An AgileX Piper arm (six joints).
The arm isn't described. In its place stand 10 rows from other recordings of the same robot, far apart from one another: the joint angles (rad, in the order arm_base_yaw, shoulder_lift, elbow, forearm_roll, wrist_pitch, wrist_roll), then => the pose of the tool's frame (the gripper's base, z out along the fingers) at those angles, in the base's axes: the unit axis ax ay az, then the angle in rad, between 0 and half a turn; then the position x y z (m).
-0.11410 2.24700 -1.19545 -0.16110 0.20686 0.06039 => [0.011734 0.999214 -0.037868 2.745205 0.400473 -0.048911 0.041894]
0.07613 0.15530 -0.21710 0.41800 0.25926 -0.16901 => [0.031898 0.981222 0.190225 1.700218 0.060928 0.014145 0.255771]
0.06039 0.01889 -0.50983 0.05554 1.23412 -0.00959 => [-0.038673 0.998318 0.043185 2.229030 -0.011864 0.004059 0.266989]
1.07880 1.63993 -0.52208 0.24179 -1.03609 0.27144 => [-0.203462 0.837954 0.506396 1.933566 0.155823 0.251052 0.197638]
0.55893 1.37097 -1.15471 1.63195 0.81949 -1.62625 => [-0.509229 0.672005 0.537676 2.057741 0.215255 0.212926 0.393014]
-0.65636 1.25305 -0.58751 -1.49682 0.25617 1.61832 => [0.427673 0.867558 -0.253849 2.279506 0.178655 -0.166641 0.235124]
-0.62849 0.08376 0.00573 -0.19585 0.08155 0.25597 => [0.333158 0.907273 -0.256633 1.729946 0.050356 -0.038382 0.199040]
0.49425 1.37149 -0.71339 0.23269 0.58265 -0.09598 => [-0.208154 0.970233 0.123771 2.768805 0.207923 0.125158 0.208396]
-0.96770 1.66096 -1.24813 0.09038 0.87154 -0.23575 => [0.377803 0.922947 -0.073712 2.789295 0.199044 -0.277935 0.256939]
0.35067 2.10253 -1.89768 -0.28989 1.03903 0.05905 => [-0.191285 0.976914 -0.095128 2.683556 0.444468 0.138708 0.259173]
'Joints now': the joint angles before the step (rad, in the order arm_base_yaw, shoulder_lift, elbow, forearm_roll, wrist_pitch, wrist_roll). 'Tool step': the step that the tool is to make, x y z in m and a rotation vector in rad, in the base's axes. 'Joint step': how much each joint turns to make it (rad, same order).
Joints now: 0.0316 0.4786 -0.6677 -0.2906 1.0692 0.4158
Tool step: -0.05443 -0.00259 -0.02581 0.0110 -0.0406 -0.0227
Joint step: 0.0001 -0.2765 0.0921 0.0085 0.1446 -0.0184
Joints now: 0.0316 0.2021 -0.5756 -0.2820 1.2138 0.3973
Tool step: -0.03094 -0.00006 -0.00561 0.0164 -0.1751 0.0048
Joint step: 0.0000 -0.1960 0.0148 0.0118 0.0058 0.0000
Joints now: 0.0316 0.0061 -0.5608 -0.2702 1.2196 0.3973
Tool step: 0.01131 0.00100 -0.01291 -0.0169 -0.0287 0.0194
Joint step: 0.0000 -0.0121 0.0744 -0.0031 -0.0941 -0.0010
